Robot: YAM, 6 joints.
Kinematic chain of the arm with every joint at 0, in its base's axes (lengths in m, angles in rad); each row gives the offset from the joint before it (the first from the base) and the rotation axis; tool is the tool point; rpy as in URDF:
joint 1: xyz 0 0 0.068 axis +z
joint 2: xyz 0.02 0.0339 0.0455 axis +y
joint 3: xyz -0.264 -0.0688 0 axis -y
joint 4: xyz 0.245 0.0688 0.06 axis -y
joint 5: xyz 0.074 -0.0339 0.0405 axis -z
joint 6: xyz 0.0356 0 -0.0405 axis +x
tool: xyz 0 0 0 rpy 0 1.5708 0
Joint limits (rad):
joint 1: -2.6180..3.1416
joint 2: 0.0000..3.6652
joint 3: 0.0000..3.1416
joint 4: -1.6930..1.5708
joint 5: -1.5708..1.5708
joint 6: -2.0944..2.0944
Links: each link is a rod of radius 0.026 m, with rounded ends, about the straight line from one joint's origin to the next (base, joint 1, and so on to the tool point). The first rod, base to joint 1, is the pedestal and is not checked.
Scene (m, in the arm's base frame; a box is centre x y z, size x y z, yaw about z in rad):
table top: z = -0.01
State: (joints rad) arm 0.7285 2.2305 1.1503 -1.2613 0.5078 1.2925
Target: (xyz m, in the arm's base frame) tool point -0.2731 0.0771 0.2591
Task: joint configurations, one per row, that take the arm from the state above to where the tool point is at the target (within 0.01 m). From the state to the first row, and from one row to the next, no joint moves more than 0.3 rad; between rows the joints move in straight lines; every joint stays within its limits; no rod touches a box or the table.
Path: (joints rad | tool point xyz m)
1: 0.9997 2.1592 1.1793 -1.2791 0.4763 1.2925 | 0.1682 0.2316 0.0815
2: 1.2709 2.0879 1.2083 -1.2969 0.4447 1.2925 | 0.1010 0.2749 0.1052
3: 1.5421 2.0166 1.2372 -1.3147 0.4132 1.2925 | 0.0228 0.2965 0.1298
4: 1.8133 1.9454 1.2662 -1.3325 0.3817 1.2925 | -0.0590 0.2937 0.1552
5: 2.0845 1.8741 1.2952 -1.3502 0.3502 1.2925 | -0.1363 0.2665 0.1810
6: 2.3557 1.8028 1.3242 -1.3680 0.3186 1.2925 | -0.2016 0.2176 0.2071
7: 2.6270 1.7315 1.3531 -1.3858 0.2871 1.2925 | -0.2486 0.1521 0.2332
8: 2.8982 1.6602 1.3821 -1.4036 0.2556 1.2925 | -0.2731 0.0771 0.2591

